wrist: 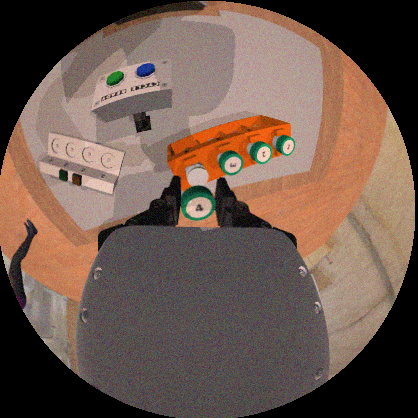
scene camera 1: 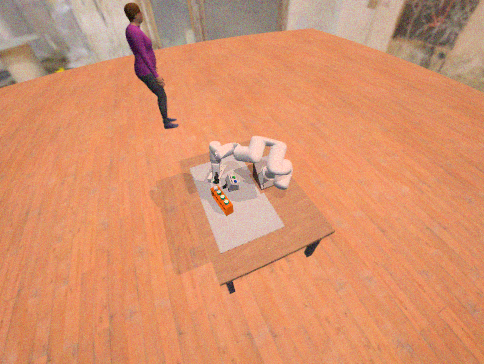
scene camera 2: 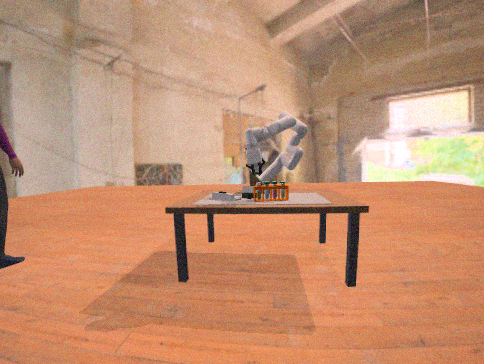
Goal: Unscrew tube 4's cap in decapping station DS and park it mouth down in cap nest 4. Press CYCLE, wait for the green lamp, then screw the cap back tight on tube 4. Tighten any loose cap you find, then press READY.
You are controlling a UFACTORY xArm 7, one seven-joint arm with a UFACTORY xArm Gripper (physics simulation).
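Seen in the pictures: gripper, fingertip midpoint: (wrist: 197, 189) (scene camera 1: 216, 181) (scene camera 2: 257, 174); arm's base, link origin: (scene camera 1: 269, 172) (scene camera 2: 262, 181).
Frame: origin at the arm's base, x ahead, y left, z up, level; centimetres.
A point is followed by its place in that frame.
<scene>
My gripper (wrist: 197, 189) @(x 42.9, y 0.8, z 7.8 cm) (scene camera 1: 216, 180) @(x 42.9, y 0.8, z 7.8 cm) (scene camera 2: 256, 172) @(x 42.9, y 0.8, z 7.8 cm) is shut on the green cap (wrist: 198, 204) @(x 43.5, y 0.4, z 9.4 cm) marked 4 and holds it above the orange rack (wrist: 183, 161) @(x 42.5, y 0.1, z 1.2 cm) (scene camera 1: 228, 210) @(x 40.9, y 20.0, z -3.5 cm) (scene camera 2: 271, 200) @(x 45.6, y 9.6, z -8.7 cm). Tube 4 (wrist: 197, 174) @(x 44.1, y 1.6, z 2.8 cm) stands uncapped at the rack's end, apart from the cap. Green caps 3 (wrist: 231, 163) @(x 43.1, y 6.4, z 3.1 cm), 2 (wrist: 260, 152) @(x 41.8, y 11.1, z 3.1 cm) and 1 (wrist: 285, 145) @(x 40.7, y 16.1, z 3.0 cm) sit on their tubes; their tightness cannot be told. In the wrist view, the pale nest block (wrist: 86, 155) @(x 38.5, y -20.4, z -8.5 cm) has four round nests with no caps. The button box (wrist: 132, 102) @(x 32.6, y -5.6, z -2.2 cm) has a blue button (wrist: 146, 70) @(x 28.3, y -3.0, z -1.8 cm) and a green button (wrist: 115, 78) @(x 27.9, y -7.4, z -1.8 cm).
A black square fixture (wrist: 142, 121) @(x 36.3, y -6.1, z -8.9 cm) juts from the button box toward the rack. A dark green square (wrist: 63, 175) @(x 39.0, y -25.1, z -3.7 cm) and a brown one (wrist: 76, 179) @(x 41.3, y -22.1, z -3.7 cm) are on the nest block's front. The grey mat (scene camera 1: 250, 227) @(x 30.1, y 35.3, z -9.0 cm) lies on the wooden table (scene camera 1: 302, 220) @(x -6.4, y 43.4, z -9.3 cm). A person (scene camera 1: 145, 57) stands beyond it.
</scene>
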